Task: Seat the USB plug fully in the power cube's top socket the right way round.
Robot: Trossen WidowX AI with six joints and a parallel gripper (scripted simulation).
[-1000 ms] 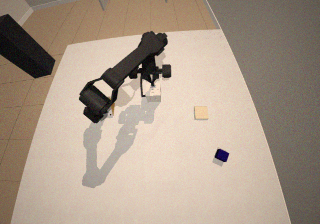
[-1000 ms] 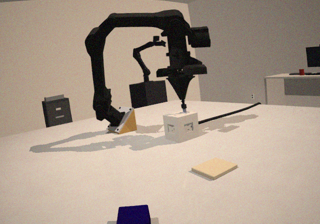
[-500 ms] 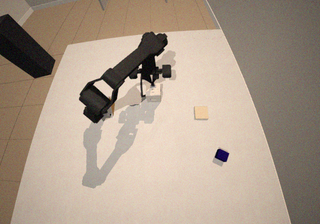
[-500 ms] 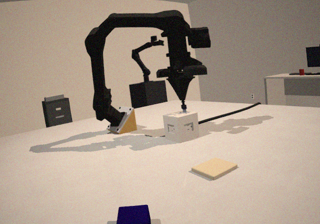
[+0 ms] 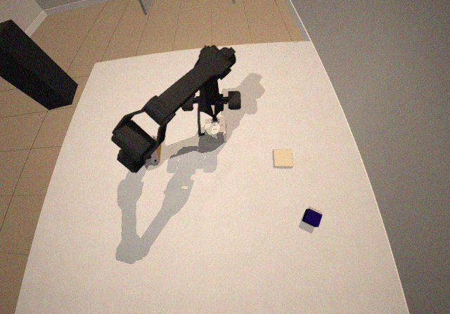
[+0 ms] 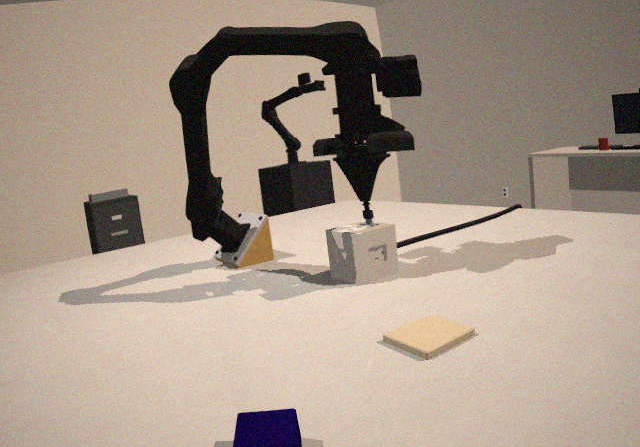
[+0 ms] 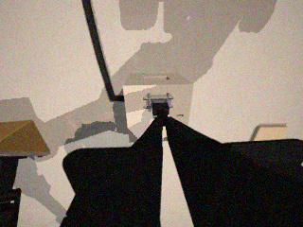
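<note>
Now: gripper tip 2 cm above the dark USB plug. From my gripper tip the other things lie so: dark blue block (39 cm to the right, 26 cm ahead, 10 cm below); flat tan pad (23 cm ahead, 16 cm to the right, 11 cm below); USB socket (4 cm below).
</note>
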